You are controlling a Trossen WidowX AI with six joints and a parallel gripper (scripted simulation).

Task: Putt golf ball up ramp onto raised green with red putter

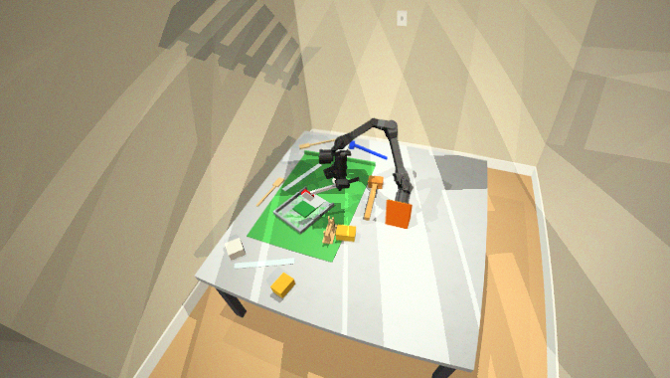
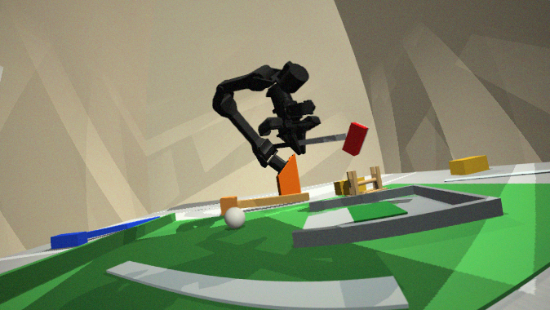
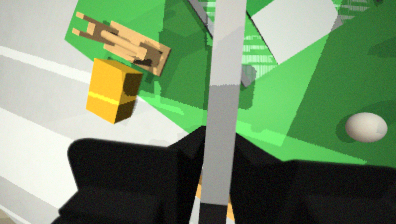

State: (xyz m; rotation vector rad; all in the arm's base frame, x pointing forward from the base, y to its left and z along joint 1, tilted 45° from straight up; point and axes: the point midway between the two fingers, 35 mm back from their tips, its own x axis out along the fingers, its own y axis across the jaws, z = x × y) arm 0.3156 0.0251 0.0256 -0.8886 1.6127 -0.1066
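My gripper tip is now 40 mm short of the red putter, 30 mm to the right of it and 20 mm below it. The rest, counted from my gripper tip: white golf ball 90 mm ahead, 180 mm to the right, 120 mm below; blue putter 10 mm ahead, 530 mm to the right, 130 mm below.
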